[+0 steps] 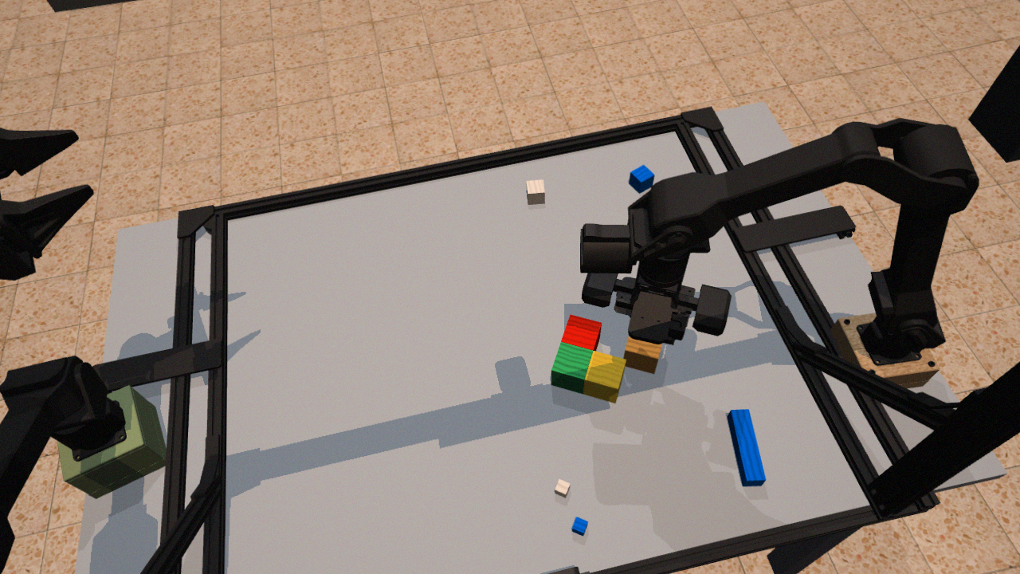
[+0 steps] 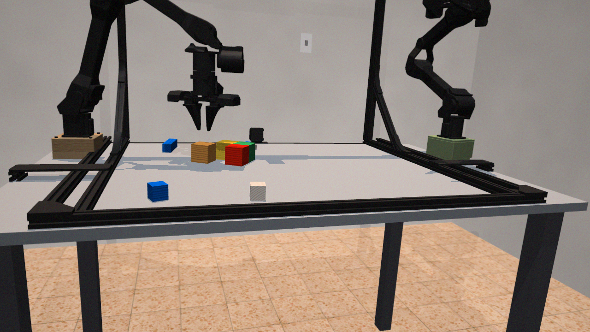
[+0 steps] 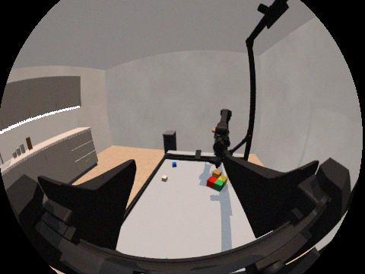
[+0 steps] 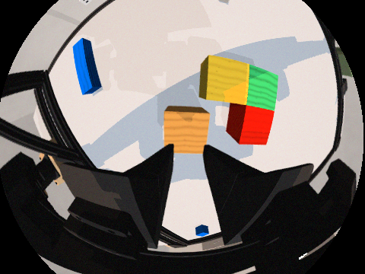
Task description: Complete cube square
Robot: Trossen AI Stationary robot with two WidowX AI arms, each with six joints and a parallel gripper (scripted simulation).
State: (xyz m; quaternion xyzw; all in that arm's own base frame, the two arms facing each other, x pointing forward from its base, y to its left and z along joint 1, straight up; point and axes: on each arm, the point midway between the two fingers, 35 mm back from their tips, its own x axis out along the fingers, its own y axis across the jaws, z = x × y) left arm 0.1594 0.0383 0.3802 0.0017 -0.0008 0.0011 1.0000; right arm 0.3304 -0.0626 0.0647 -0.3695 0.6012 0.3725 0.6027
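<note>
Right now my right hand is 160 mm past the long blue block, 110 mm to the left of it and 110 mm above it.
</note>
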